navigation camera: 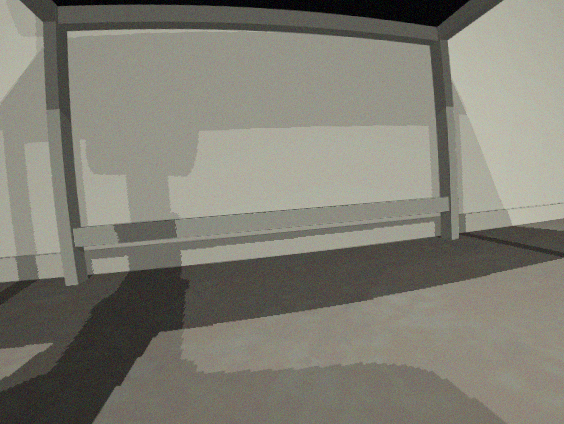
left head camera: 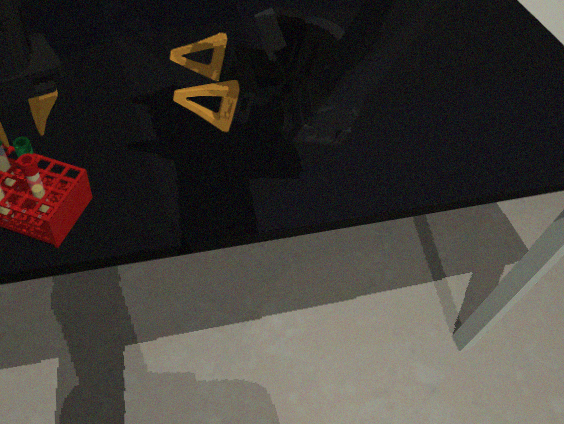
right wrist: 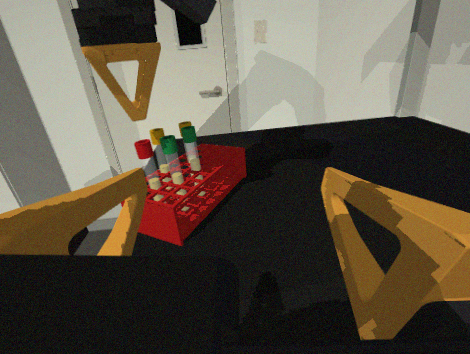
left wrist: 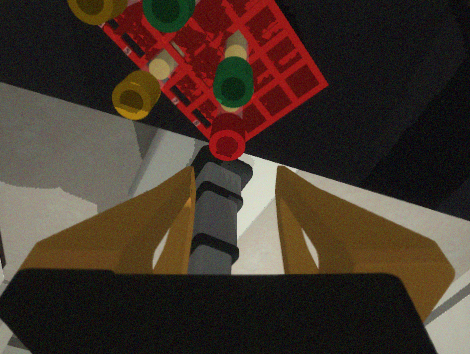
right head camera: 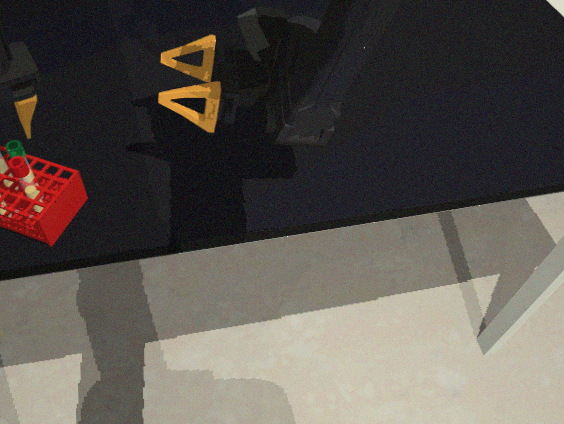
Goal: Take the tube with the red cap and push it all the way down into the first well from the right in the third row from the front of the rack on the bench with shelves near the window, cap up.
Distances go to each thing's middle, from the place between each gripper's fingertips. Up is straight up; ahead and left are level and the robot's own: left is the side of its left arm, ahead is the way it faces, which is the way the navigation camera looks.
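Labels:
Rack (left wrist: 284, 75): my right gripper is 120 mm above it, 90 mm past it and 220 mm to the right of it.
The rack is 120 mm below my left hand, 60 mm to the left of it and 30 mm ahead of it.

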